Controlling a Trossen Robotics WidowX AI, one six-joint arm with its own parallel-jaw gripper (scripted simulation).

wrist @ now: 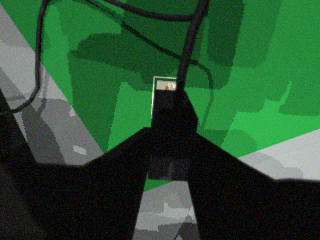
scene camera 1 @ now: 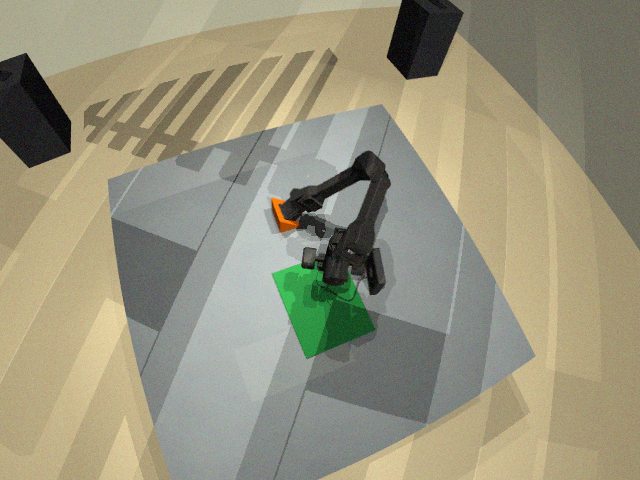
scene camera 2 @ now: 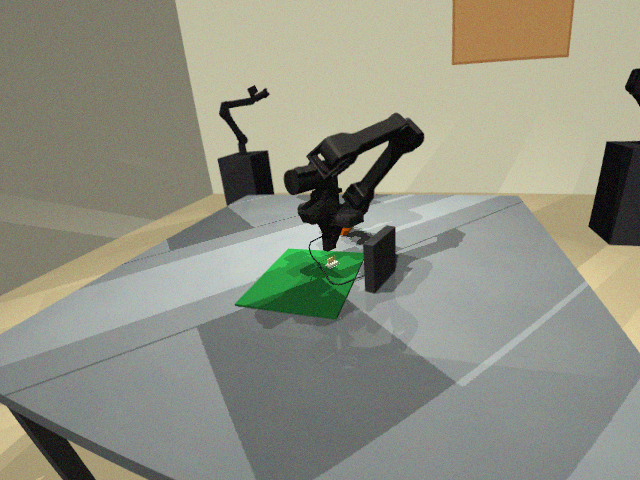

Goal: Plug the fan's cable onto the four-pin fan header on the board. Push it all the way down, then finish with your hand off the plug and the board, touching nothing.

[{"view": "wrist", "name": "gripper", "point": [167,136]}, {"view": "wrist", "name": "black plug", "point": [172,138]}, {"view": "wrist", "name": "green board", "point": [246,77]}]
